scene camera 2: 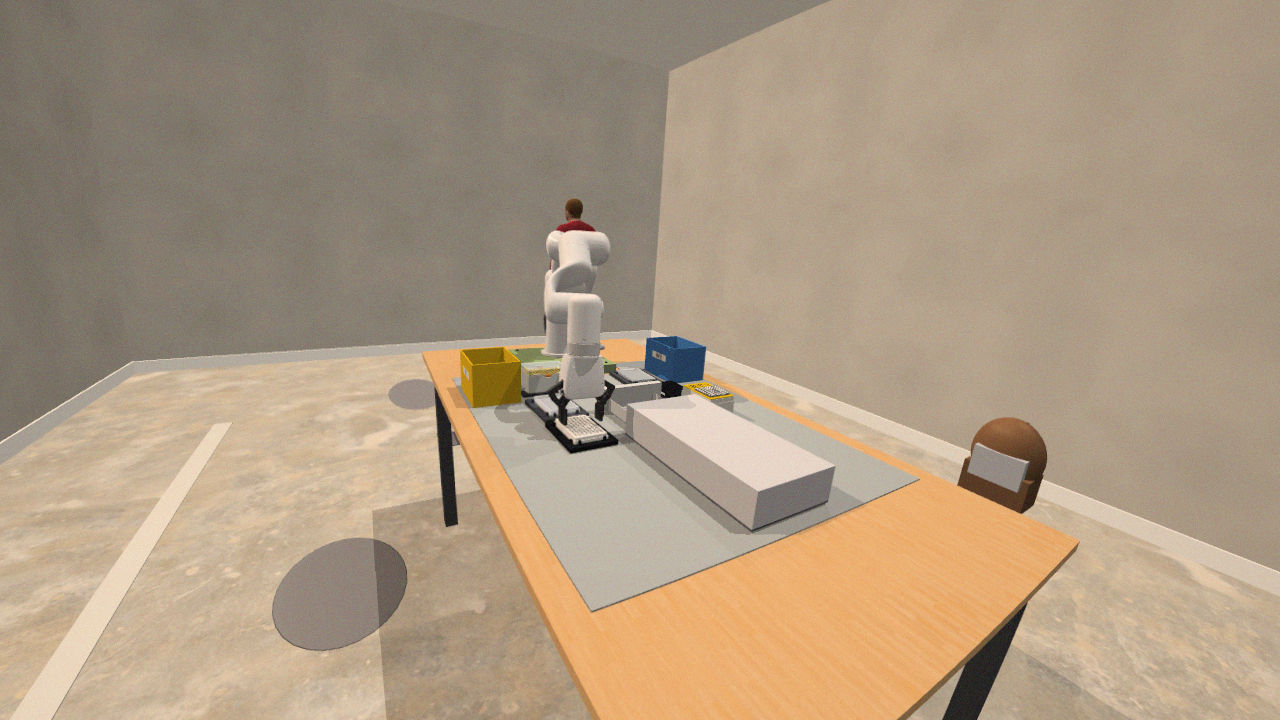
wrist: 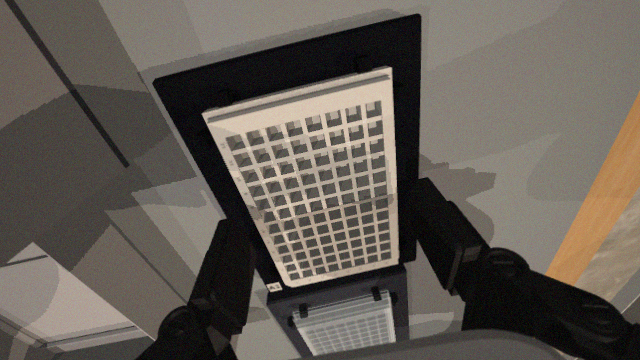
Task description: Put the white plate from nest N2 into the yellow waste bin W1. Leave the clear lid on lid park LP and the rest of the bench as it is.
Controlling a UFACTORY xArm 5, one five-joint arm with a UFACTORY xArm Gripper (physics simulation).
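Frame: origin at the arm's base, x ahead, y left, z up, level; centimetres.
Where they show: gripper, fingertip midpoint: [scene camera 2: 581,421] [wrist: 326,219]; arm's base, link origin: [scene camera 2: 558,353].
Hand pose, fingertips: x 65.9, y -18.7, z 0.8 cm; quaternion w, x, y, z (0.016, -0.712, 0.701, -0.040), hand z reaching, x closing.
Each offset is from my fingertips to the centre of the thing. "*": to the spot under its first point. Level surfaces: height alone.
The white plate {dx -0.4, dy +0.0, dz -1.8 cm} [scene camera 2: 584,429] [wrist: 320,180] with a grid of square wells lies flat in a black nest {* dx +2.9, dy -5.3, dz -2.5 cm} [wrist: 408,125]. My gripper [scene camera 2: 582,417] [wrist: 326,219] is open and empty, low over the plate, with one finger towards each long side of it. The yellow waste bin {dx -36.1, dy -13.5, dz +2.3 cm} [scene camera 2: 490,381] stands beyond the nest to the left in the scene view. A clear gridded piece {dx -18.0, dy +0.3, dz -1.8 cm} [wrist: 350,325] sits on a second dark base {* dx -10.7, dy +5.5, dz -2.5 cm} [wrist: 282,305] next to the plate's nest; whether it is the lid on lid park LP I cannot tell.
A long white box [scene camera 2: 716,452] lies on the grey mat {dz -3.7 cm} [scene camera 2: 595,537], right of the nest. A blue bin {dx -36.5, dy +51.1, dz +2.3 cm} [scene camera 2: 675,360] and a yellow-rimmed gridded item {dx -0.5, dy +37.9, dz +0.7 cm} [scene camera 2: 708,390] stand further back. A person [scene camera 2: 573,211] is behind the arm. A brown figure [scene camera 2: 1006,447] is beyond the table's right edge.
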